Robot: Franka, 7 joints.
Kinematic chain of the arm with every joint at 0, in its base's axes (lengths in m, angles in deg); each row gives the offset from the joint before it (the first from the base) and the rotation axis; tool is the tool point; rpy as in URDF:
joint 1: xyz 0 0 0.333 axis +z
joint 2: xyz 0 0 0 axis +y
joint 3: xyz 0 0 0.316 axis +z
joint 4: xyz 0.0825 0 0 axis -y
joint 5: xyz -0.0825 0 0.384 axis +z
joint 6: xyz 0 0 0 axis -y
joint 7: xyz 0.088 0 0 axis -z
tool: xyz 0 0 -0.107 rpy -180 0 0
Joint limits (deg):
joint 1: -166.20..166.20
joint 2: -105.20..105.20
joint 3: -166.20..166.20
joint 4: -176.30..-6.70
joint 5: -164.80..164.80
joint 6: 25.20..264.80
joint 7: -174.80..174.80
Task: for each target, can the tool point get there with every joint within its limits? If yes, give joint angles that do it. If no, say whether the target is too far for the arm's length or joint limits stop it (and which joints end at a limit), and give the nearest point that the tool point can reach.
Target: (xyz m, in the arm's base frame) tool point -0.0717 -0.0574 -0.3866
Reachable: no: joint limits stop it (at a limit: joint 2) | nearest point -0.0864 -0.0691 -0.3319 | short by 0.058 m
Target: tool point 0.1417 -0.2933 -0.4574
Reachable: no: joint limits stop it (at a limit: joint 2) | nearest point 0.1388 -0.2873 -0.3596 | short by 0.098 m
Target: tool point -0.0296 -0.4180 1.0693
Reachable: yes | joints 132.15 -9.54 120.99 -38.20 -73.72 134.01 96.36
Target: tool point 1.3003 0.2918 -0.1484
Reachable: no: too far | nearest point 0.7873 0.1767 0.0415 | short by 0.559 m
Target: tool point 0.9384 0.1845 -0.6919
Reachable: no: too far | nearest point 0.5987 0.1177 -0.2483 | short by 0.563 m
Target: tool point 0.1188 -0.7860 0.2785
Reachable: yes | joints -99.57 58.56 36.72 -65.85 72.87 169.82 -48.07
